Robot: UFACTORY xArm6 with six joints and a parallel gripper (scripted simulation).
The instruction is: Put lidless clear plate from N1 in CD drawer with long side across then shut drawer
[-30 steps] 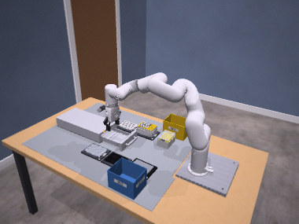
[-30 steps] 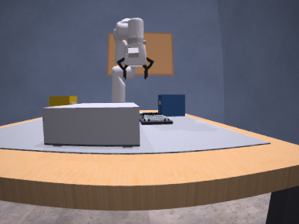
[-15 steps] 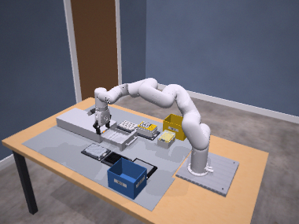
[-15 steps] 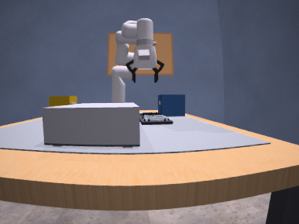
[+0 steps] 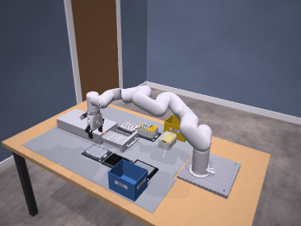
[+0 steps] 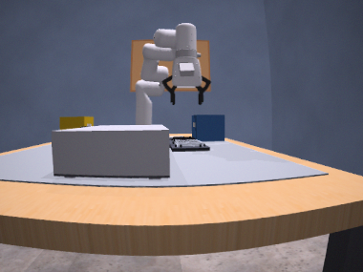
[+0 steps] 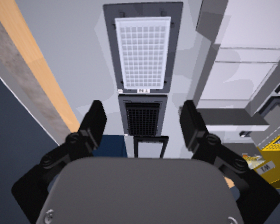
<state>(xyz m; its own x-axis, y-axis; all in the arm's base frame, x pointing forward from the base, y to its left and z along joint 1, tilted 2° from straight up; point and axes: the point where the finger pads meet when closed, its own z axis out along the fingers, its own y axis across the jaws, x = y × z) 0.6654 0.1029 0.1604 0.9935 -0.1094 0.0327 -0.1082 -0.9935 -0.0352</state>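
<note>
My hand is 140 mm above the clear plate. Also, from my hand: cooler CD: 200 mm to the right, 130 mm below, 100 mm ahead; work nest N1: 150 mm below; drawer: 190 mm to the right, 140 mm below, 30 mm behind.
</note>
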